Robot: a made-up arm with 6 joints.
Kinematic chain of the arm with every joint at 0, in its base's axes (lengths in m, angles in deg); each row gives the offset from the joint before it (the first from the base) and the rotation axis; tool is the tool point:
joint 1: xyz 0 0 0.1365 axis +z
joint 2: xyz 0 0.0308 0 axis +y
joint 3: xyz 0 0 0.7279 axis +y
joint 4: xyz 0 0 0.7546 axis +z
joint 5: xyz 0 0 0 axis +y
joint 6: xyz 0 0 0.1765 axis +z
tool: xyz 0 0 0
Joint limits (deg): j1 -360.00..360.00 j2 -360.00..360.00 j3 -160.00..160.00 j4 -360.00..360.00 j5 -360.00..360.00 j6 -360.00..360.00
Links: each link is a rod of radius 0.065 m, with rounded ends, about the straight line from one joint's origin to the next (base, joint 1, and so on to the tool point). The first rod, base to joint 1, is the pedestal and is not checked.
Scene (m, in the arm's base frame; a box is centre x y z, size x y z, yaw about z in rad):
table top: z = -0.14
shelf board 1: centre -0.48 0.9 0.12 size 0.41 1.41 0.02 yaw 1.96
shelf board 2: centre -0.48 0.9 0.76 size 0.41 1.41 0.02 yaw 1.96
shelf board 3: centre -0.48 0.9 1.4 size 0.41 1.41 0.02 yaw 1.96
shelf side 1: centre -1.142 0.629 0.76 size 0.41 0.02 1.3 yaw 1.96
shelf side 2: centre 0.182 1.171 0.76 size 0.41 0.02 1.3 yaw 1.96
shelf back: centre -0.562 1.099 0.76 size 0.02 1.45 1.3 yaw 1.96
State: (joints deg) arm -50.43 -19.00 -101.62 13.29 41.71 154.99
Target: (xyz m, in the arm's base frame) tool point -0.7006 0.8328 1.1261
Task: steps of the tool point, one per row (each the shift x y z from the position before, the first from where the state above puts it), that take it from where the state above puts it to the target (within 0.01 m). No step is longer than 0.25 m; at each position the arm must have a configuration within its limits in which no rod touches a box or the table.
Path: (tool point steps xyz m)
1: 0.0359 -0.1250 0.0192
2: 0.0499 -0.1206 0.0001
3: 0.0612 -0.1130 -0.0194
4: -0.0604 0.0027 0.2126
5: -0.0147 -0.0354 0.2233
6: 0.0370 -0.0675 0.2187
7: -0.0798 0.1317 0.0296
8: -0.0622 0.1485 0.0001
9: -0.0381 0.1592 -0.0297

